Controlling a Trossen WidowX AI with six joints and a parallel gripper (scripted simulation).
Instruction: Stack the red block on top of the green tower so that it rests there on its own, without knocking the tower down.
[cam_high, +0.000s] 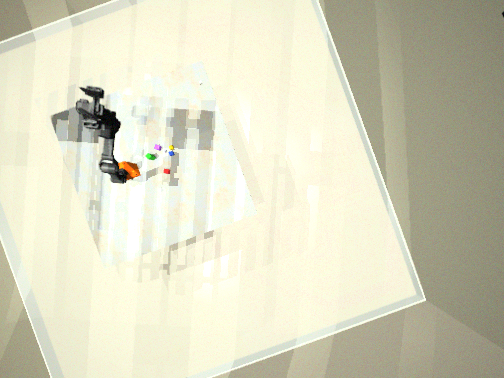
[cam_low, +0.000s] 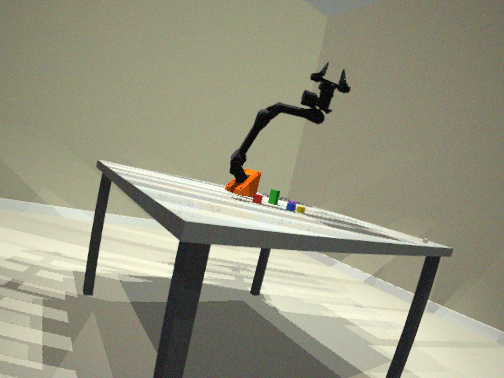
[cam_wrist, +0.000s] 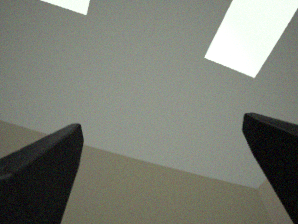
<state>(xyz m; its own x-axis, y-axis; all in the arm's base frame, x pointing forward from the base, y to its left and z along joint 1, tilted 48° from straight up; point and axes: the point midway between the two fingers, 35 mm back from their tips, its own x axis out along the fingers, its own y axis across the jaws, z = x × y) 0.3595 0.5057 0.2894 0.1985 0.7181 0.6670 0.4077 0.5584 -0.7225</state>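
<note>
My gripper tip is 6 cm past the red block, 22 cm to the left of it and 67 cm above it. Round my gripper tip: purple block 6 cm behind, 2 cm to the right, 67 cm below; green block 13 cm behind, 7 cm to the right, 64 cm below; yellow block 4 cm ahead, 6 cm to the right, 68 cm below.
</note>
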